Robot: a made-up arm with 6 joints. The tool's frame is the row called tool.
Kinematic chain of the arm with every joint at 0, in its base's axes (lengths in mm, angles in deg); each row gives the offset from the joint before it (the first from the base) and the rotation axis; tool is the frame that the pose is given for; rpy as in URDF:
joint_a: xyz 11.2 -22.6 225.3 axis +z
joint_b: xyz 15.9 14.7 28.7 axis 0 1 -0.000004
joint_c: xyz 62.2 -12.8 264.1 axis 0 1 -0.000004
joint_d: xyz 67.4 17.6 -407.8 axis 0 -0.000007 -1
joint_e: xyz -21.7 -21.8 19.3 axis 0 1 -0.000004
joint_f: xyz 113.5 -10.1 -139.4 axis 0 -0.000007 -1
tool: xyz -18 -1.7 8.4 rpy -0.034 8.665 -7.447
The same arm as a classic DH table. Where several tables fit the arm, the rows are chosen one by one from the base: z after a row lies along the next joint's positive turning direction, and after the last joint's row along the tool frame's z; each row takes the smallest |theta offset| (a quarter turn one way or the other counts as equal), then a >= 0, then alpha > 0; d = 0 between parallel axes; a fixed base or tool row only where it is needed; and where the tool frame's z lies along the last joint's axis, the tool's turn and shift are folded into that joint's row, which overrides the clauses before.
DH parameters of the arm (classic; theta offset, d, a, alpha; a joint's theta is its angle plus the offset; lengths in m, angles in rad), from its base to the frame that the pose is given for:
base (fixed): -1.1107 0.0000 0.0252 0.0000
joint_a: 1.1107 0.2540 0.0159 -1.5708
joint_b: -1.3395 0.0000 0.2713 0.0000
joint_c: 1.3395 0.0195 0.0674 -1.5708
joint_d: 0.0000 0.3885 -0.0217 1.5708
joint_e: 0.0000 -0.0319 0.1135 -1.5708
joint_f: -1.4448 0.0152 -0.0039 -2.9904
tool (fixed): -1.5747 -0.1171 0.0000 0.0000

